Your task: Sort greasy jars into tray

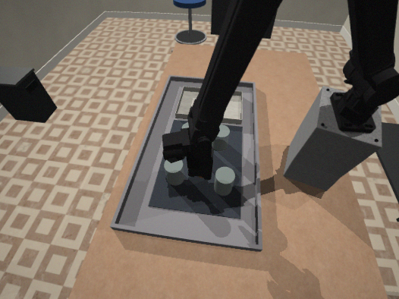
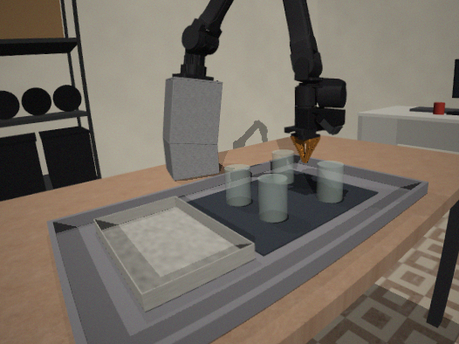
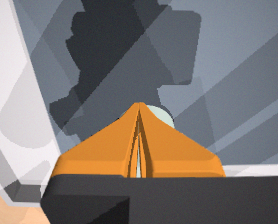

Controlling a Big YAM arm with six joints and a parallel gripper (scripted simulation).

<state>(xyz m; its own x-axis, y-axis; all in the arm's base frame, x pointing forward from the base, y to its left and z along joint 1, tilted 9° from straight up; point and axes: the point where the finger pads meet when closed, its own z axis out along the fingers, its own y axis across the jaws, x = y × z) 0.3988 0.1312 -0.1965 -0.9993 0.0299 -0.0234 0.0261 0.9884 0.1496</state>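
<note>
Right now my hand is 1 cm short of the dark drying mat, 11 cm to the left of it and 8 cm above it. Also, from my hand: pale tray: 43 cm to the right, 7 cm below; rimmed steel table top: 2 cm ahead, 22 cm to the right, 8 cm below.
</note>
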